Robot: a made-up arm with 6 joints. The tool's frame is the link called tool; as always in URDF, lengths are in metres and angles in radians. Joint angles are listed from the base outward. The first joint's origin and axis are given. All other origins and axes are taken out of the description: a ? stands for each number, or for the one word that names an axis. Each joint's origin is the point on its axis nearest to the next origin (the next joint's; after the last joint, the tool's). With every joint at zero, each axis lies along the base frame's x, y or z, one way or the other. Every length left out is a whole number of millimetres.
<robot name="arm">
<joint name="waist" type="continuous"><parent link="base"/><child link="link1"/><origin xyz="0 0 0.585"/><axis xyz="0 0 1"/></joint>
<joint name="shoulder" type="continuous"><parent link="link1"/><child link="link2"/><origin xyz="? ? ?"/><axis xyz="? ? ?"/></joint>
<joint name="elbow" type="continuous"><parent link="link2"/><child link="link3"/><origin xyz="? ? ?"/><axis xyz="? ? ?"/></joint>
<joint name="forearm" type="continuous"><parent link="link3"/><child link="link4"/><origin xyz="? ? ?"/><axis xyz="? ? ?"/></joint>
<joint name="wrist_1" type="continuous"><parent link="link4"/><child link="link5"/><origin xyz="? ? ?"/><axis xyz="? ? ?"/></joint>
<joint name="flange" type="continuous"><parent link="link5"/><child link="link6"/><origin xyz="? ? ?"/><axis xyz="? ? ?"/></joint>
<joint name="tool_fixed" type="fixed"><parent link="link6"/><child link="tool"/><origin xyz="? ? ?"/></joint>
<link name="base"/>
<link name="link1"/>
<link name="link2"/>
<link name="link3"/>
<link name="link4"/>
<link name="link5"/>
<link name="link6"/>
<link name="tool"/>
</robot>
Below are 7 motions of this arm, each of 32 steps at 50 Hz.
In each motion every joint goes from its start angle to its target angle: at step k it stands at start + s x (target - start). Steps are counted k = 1, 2, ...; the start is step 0. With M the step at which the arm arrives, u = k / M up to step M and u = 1 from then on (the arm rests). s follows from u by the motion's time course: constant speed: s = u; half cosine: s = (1 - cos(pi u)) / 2; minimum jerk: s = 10 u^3 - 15 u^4 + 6 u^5.
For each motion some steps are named. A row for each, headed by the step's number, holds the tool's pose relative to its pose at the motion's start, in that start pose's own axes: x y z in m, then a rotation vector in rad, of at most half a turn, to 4 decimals.
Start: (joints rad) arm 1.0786 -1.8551 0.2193 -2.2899 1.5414 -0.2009
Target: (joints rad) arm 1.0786 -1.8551 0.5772 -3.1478 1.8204 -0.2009
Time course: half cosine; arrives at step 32
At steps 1, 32:
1: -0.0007 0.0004 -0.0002 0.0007 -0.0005 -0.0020
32: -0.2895 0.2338 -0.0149 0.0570 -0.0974 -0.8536

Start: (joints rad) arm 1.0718 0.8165 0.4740 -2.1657 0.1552 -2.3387
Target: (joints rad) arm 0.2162 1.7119 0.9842 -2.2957 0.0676 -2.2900
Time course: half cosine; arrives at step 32
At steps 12, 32:
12: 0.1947 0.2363 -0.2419 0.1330 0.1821 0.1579
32: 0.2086 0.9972 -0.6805 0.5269 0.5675 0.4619

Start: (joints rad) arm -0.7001 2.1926 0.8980 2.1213 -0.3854 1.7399
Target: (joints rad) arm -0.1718 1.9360 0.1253 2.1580 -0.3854 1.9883
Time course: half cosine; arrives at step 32
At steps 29, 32:
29: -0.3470 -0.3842 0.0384 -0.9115 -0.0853 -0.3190
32: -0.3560 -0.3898 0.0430 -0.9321 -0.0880 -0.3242

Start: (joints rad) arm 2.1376 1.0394 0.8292 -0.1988 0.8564 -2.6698
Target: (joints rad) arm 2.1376 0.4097 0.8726 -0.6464 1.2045 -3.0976
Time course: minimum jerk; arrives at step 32
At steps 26, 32:
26: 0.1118 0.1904 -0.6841 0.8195 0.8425 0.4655
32: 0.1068 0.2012 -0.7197 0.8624 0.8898 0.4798

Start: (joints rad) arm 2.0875 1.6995 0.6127 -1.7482 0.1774 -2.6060
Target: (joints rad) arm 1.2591 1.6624 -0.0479 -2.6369 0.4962 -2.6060
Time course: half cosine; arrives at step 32
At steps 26, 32:
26: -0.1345 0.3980 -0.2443 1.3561 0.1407 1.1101
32: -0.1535 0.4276 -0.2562 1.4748 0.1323 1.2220

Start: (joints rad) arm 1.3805 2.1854 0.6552 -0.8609 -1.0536 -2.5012
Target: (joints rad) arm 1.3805 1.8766 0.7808 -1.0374 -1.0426 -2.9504
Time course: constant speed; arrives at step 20
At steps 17, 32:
17: -0.2476 -0.2346 -0.1209 0.1937 0.3262 -0.1502
32: -0.2938 -0.2798 -0.1317 0.2229 0.3738 -0.1926

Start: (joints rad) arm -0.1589 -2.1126 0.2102 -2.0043 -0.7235 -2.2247
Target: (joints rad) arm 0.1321 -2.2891 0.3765 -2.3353 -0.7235 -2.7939
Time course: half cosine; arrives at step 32
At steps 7, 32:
7: -0.0123 -0.0227 -0.0338 0.0806 0.0599 -0.0442
32: -0.1837 -0.2077 -0.2856 0.6500 0.3887 -0.5292

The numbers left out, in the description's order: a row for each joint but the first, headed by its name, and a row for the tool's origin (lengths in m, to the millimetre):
shoulder: xyz 0 0 0, axis 0 1 0
elbow: xyz 0 0 0.771, axis 0 -1 0
forearm: xyz 0.634 0 0, axis -1 0 0
wrist_1: xyz 0 -0.188 0, axis 0 -1 0
flange: xyz 0 0 0, axis -1 0 0
tool: xyz 0 0 0

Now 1 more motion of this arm.
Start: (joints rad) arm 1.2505 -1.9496 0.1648 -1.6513 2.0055 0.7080
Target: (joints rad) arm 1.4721 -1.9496 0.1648 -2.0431 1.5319 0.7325
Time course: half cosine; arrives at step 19
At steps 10, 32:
10: 0.0607 0.0282 -0.0131 -0.0972 0.3450 -0.1031
32: 0.1167 0.0550 -0.0218 -0.1071 0.6437 -0.2051

